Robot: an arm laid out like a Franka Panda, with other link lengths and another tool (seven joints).
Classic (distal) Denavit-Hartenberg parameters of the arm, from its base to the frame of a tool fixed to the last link. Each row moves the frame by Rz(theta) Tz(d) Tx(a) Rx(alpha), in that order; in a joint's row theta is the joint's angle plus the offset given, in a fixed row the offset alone. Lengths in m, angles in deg.
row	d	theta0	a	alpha
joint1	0.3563	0	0	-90
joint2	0	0	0	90
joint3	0.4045	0	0.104	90
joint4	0	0	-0.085	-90
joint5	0.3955	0	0	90
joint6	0	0	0.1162	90
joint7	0.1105	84.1	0.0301	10
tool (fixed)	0.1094	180	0	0
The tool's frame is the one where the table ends.
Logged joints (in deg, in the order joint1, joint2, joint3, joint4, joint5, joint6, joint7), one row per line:
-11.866 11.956 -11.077 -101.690 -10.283 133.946 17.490
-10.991 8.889 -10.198 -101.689 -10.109 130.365 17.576
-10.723 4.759 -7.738 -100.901 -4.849 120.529 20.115
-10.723 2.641 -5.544 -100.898 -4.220 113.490 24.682
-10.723 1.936 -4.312 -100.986 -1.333 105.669 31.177
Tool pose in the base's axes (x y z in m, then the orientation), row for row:
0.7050 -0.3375 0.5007 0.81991 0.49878 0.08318 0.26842
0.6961 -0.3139 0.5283 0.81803 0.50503 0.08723 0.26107
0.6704 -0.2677 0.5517 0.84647 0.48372 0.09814 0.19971
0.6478 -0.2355 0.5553 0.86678 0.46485 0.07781 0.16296
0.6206 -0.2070 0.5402 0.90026 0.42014 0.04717 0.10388
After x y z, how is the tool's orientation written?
As a quaternion, x y z w.
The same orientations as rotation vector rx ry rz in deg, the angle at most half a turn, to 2 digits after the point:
126.70 77.08 12.85
126.89 78.34 13.53
135.59 77.49 15.72
141.66 75.97 12.72
152.13 71.00 7.97

